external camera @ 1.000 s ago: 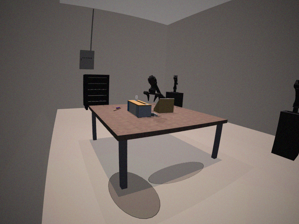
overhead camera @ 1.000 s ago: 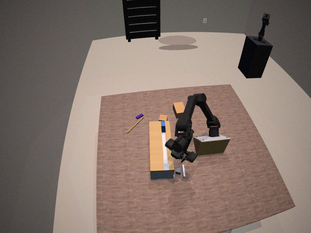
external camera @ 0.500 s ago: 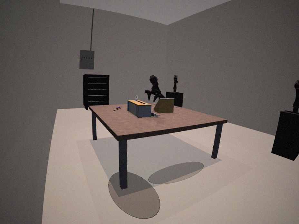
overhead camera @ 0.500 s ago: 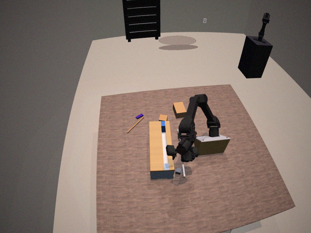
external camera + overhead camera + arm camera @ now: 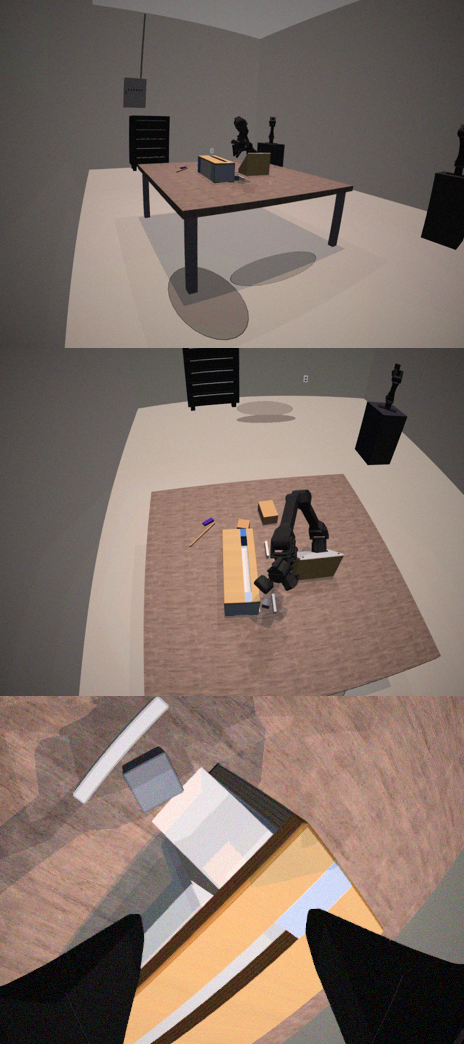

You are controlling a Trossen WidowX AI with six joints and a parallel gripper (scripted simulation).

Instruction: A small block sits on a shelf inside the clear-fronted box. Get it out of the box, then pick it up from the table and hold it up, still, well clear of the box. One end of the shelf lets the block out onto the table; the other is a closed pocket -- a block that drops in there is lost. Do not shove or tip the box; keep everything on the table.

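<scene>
The grey block is 15 cm below my gripper tip, 1 cm to the left of it and 1 cm behind it. Also, from my gripper tip: long box: 15 cm to the right, 10 cm below, 4 cm ahead; thin wooden stick: 44 cm to the right, 23 cm ahead, 16 cm below; small tan cube: 43 cm to the right, 13 cm below, 1 cm ahead.
</scene>
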